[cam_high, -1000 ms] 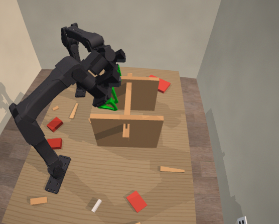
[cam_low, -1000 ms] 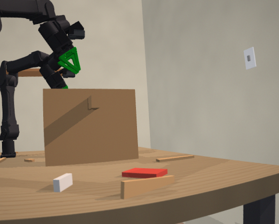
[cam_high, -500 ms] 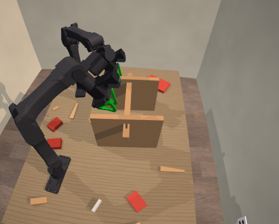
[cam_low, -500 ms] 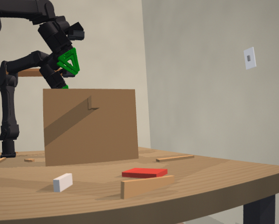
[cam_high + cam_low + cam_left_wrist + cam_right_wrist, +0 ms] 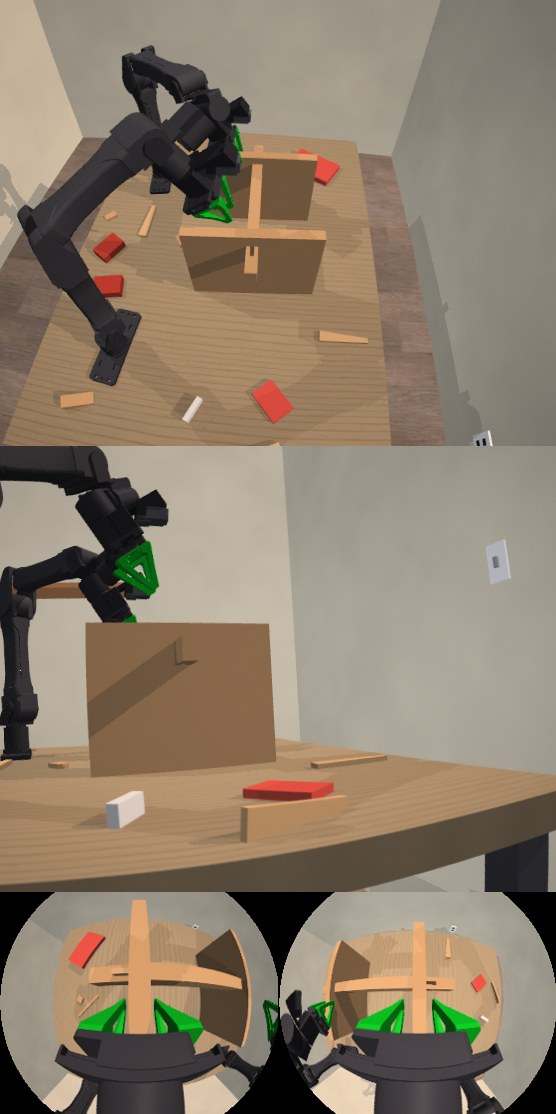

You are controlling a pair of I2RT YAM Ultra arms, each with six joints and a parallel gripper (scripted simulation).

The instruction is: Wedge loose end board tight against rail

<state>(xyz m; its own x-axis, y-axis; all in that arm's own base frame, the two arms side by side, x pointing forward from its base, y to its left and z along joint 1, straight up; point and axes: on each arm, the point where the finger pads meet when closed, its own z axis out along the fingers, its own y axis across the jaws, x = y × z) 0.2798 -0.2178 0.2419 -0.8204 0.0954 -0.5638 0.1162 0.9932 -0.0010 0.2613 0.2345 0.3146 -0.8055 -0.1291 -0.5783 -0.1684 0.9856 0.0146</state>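
Now: the light wooden rail 130 mm to the right of my left hand, 50 mm ahead of it and 40 mm below it. Round my left hand: white block 600 mm to the right, 230 mm below, 80 mm behind.
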